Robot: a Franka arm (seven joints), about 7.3 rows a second.
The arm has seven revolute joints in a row. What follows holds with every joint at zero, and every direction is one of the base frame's. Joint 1 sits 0.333 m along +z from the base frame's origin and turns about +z. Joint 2 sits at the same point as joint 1 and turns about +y. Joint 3 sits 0.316 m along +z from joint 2 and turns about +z. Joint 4 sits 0.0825 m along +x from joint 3 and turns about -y. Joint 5 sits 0.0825 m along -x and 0.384 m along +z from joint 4 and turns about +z. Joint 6 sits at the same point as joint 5 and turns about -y. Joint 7 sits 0.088 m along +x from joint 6 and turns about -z. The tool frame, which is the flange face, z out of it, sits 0.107 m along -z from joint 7; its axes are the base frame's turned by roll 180, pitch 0 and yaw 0 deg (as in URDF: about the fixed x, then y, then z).
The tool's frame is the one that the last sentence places.
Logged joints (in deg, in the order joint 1, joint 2, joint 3, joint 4, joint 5, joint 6, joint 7), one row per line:
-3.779, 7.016, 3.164, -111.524, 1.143, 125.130, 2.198
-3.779, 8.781, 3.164, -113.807, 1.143, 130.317, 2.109
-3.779, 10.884, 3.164, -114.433, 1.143, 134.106, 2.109
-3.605, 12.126, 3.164, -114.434, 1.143, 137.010, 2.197
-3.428, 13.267, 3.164, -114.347, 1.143, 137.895, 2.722
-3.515, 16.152, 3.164, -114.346, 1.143, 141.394, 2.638
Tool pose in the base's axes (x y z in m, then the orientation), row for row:
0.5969, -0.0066, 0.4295, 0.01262, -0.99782, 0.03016, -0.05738
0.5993, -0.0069, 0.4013, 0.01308, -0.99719, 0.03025, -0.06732
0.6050, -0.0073, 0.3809, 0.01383, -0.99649, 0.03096, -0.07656
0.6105, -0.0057, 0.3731, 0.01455, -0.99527, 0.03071, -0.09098
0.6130, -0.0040, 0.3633, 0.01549, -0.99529, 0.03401, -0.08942
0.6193, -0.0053, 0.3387, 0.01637, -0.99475, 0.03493, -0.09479
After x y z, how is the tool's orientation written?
As a quaternion, w x y z.
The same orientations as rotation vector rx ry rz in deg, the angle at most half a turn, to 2 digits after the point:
-178.18, 5.39, -10.25
-178.01, 5.40, -12.02
-177.81, 5.52, -13.66
-177.51, 5.48, -16.23
-177.41, 6.06, -15.94
-177.21, 6.22, -16.89

